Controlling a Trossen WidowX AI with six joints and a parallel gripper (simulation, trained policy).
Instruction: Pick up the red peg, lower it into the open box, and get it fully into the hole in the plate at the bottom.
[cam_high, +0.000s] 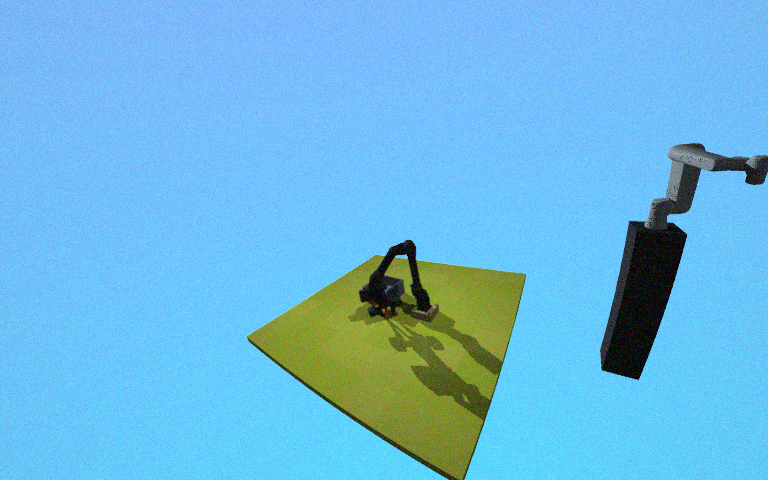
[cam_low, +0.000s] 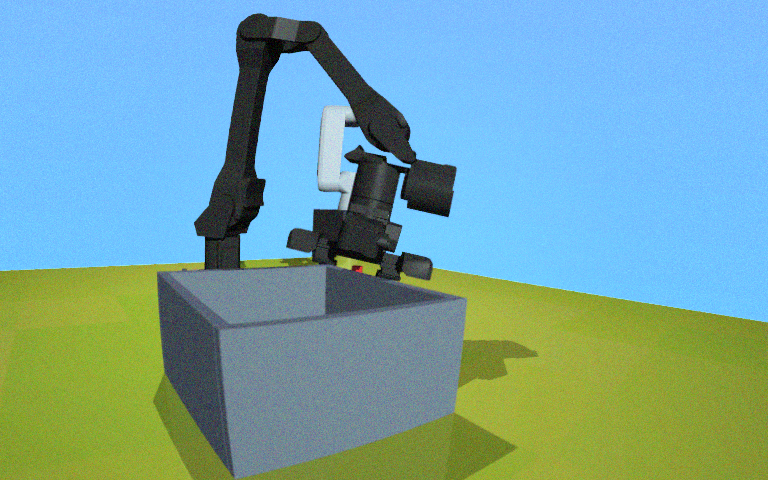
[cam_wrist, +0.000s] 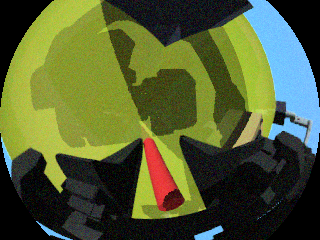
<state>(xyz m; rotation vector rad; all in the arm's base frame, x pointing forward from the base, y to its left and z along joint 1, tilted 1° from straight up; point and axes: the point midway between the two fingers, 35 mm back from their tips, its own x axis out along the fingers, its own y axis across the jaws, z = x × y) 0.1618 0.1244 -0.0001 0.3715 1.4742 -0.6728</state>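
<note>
Right now my gripper tip is 170 mm short of the grey box, 180 mm to the left of it and 10 mm below it. From my gripper tip the other things lie so: red peg 10 mm to the left, 30 mm above.
</note>
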